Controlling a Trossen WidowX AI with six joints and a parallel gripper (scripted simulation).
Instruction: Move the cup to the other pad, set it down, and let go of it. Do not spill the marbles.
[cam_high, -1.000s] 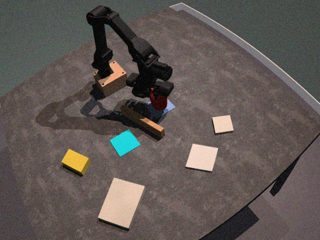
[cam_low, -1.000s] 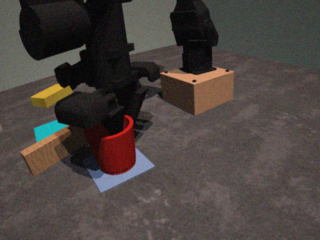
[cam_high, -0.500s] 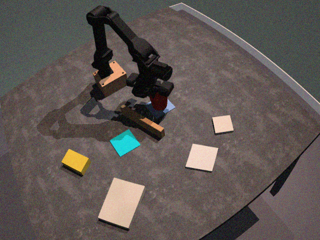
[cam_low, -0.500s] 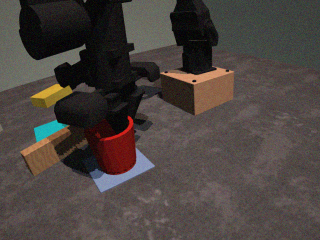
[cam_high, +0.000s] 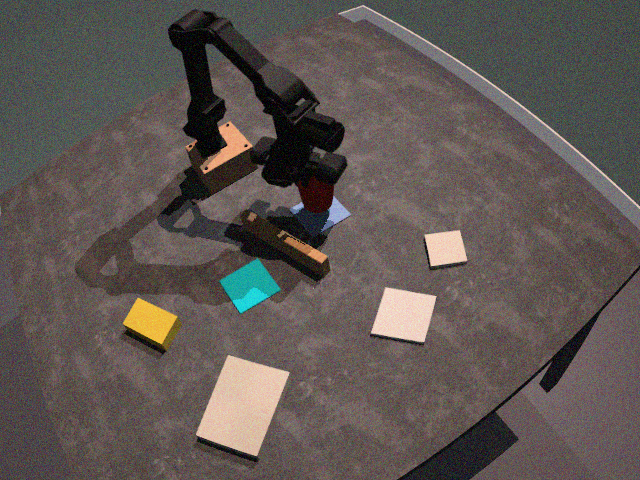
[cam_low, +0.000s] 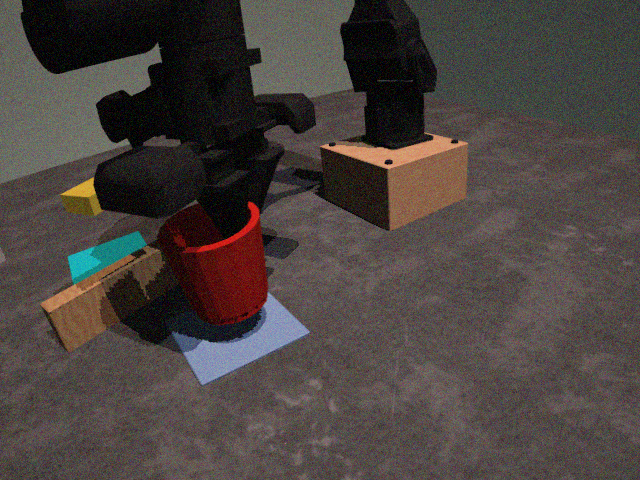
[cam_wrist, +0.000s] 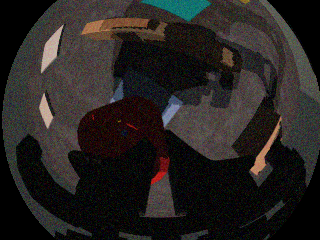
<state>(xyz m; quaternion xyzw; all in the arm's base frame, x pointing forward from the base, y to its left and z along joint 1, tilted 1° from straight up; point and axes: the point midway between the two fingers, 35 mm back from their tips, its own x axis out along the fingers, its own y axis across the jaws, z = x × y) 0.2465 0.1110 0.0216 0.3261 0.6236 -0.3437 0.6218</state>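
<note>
Now: the cyan pad 190 mm to the right of my gripper tip, 110 mm ahead of it and 70 mm below it. The rest, counted from my gripper tip: yellow block: 410 mm to the right, 90 mm ahead, 50 mm below; then wooden bar: 90 mm to the right, 70 mm ahead, 50 mm below; then red cup: 30 mm ahead, 20 mm to the left.
</note>
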